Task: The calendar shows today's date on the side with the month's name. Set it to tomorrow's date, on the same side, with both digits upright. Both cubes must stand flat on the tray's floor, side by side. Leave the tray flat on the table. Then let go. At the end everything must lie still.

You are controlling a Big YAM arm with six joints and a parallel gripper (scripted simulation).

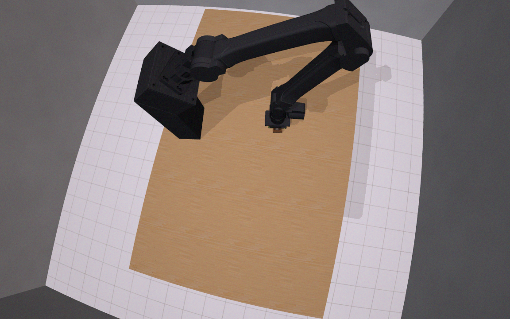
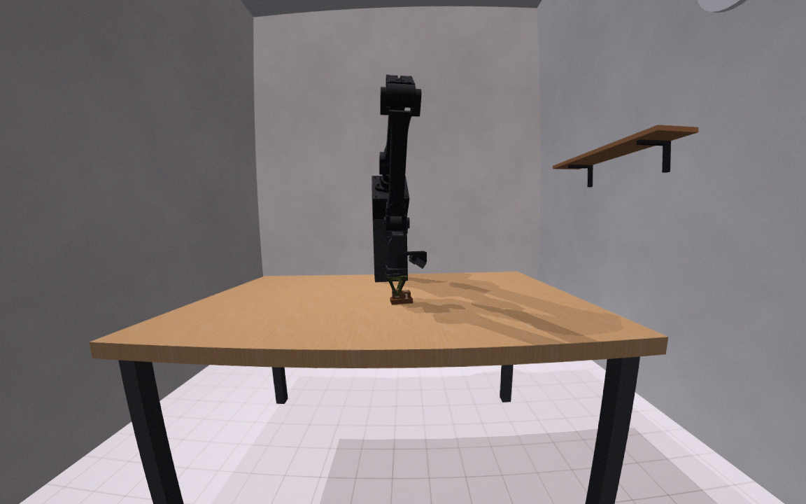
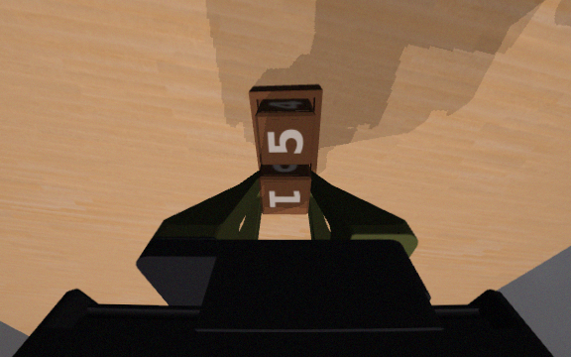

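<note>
Now: hand 10 mm past the brown calendar tray, 10 mm to the right of it and 30 mm above it. From my hand the other things lie so: cube (right at my hand).
</note>
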